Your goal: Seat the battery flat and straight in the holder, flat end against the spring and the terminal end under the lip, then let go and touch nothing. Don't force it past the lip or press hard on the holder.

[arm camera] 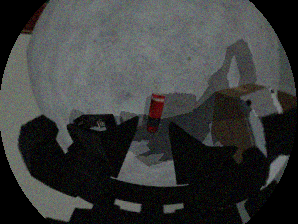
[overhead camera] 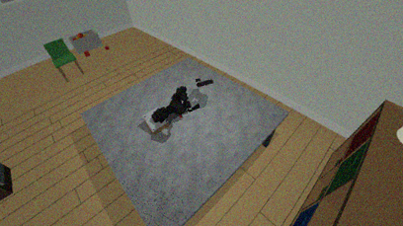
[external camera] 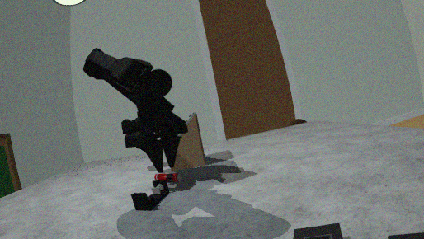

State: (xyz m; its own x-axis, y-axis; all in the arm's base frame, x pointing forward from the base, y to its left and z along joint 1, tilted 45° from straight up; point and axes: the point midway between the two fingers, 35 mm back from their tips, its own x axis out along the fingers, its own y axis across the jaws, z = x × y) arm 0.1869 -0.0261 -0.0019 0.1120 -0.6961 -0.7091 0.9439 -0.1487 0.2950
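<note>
The battery is 20 mm below my gripper tip.
</note>
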